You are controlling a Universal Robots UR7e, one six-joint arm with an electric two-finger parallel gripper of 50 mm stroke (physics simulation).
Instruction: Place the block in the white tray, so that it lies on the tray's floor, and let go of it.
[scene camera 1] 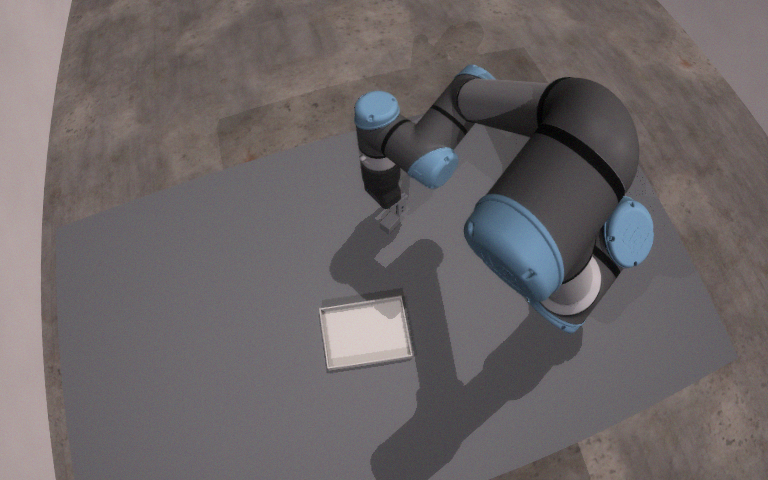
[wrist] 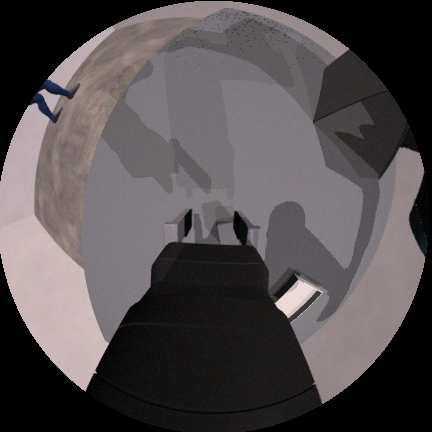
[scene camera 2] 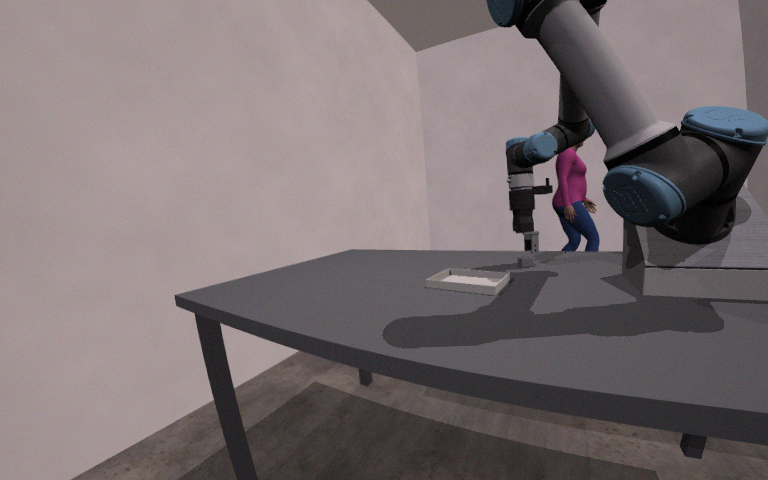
Scene:
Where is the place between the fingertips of the gripper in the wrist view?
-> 212,218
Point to a white tray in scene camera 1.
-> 372,332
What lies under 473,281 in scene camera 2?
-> A white tray.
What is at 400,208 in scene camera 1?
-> The gripper.

